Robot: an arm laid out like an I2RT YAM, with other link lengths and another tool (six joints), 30 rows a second.
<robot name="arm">
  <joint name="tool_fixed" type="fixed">
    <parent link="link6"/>
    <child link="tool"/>
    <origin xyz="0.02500 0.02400 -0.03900" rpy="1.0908 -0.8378 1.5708"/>
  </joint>
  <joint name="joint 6" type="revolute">
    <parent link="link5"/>
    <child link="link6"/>
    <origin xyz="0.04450 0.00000 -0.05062"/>
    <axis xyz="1 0 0"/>
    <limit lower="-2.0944" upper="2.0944"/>
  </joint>
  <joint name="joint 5" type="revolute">
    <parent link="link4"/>
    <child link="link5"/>
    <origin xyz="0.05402 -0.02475 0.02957"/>
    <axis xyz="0 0 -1"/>
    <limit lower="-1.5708" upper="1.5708"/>
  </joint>
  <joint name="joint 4" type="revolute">
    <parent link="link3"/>
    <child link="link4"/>
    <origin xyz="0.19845 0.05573 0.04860"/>
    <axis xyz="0 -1 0"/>
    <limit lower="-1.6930" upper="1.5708"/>
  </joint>
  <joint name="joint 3" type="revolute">
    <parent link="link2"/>
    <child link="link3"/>
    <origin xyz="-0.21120 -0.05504 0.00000"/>
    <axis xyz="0 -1 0"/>
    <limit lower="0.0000" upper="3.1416"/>
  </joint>
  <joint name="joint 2" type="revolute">
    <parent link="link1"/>
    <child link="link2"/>
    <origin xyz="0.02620 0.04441 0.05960"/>
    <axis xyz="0 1 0"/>
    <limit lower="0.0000" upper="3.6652"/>
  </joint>
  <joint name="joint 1" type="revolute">
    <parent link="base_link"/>
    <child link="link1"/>
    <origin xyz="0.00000 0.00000 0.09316"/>
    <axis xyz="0 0 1"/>
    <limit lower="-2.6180" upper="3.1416"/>
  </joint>
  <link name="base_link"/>
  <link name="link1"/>
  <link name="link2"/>
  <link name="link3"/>
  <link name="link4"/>
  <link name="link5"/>
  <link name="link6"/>
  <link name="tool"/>
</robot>
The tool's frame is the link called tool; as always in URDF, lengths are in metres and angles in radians.
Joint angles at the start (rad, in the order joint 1, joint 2, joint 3, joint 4, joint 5, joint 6):
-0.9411, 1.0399, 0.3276, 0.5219, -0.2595, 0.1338
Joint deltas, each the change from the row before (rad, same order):
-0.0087, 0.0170, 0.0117, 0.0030, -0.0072, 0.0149
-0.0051, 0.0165, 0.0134, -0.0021, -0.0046, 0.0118
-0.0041, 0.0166, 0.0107, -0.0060, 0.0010, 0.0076
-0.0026, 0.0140, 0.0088, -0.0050, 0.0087, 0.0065
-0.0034, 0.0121, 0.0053, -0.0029, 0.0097, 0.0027
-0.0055, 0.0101, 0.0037, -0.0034, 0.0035, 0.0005
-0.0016, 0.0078, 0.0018, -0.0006, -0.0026, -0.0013
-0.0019, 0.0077, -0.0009, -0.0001, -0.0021, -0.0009
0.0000, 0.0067, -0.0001, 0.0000, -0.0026, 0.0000
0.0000, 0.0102, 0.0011, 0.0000, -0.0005, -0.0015
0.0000, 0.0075, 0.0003, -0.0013, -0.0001, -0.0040
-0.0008, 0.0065, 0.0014, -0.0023, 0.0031, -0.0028
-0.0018, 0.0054, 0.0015, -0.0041, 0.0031, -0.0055
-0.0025, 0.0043, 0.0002, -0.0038, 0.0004, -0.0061
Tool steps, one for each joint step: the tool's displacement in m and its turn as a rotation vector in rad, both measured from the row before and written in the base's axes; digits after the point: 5 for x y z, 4 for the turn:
0.00087, -0.00263, 0.00111, 0.0141, -0.0089, -0.0044
0.00111, -0.00222, 0.00101, 0.0138, -0.0050, -0.0028
0.00057, -0.00194, -0.00037, 0.0154, 0.0023, -0.0066
0.00040, -0.00204, -0.00048, 0.0122, 0.0033, -0.0124
-0.00011, -0.00194, -0.00106, 0.0087, 0.0056, -0.0134
-0.00053, -0.00162, -0.00120, 0.0080, 0.0059, -0.0090
0.00001, -0.00042, -0.00102, 0.0048, 0.0040, 0.0012
-0.00029, -0.00012, -0.00169, 0.0068, 0.0050, 0.0004
0.00008, 0.00016, -0.00124, 0.0060, 0.0033, 0.0025
0.00012, -0.00022, -0.00164, 0.0065, 0.0059, 0.0009
-0.00012, -0.00005, -0.00156, 0.0041, 0.0073, 0.0011
-0.00021, -0.00049, -0.00118, 0.0036, 0.0066, -0.0030
-0.00051, -0.00059, -0.00120, 0.0021, 0.0087, -0.0032
-0.00069, -0.00034, -0.00129, 0.0021, 0.0084, -0.0011

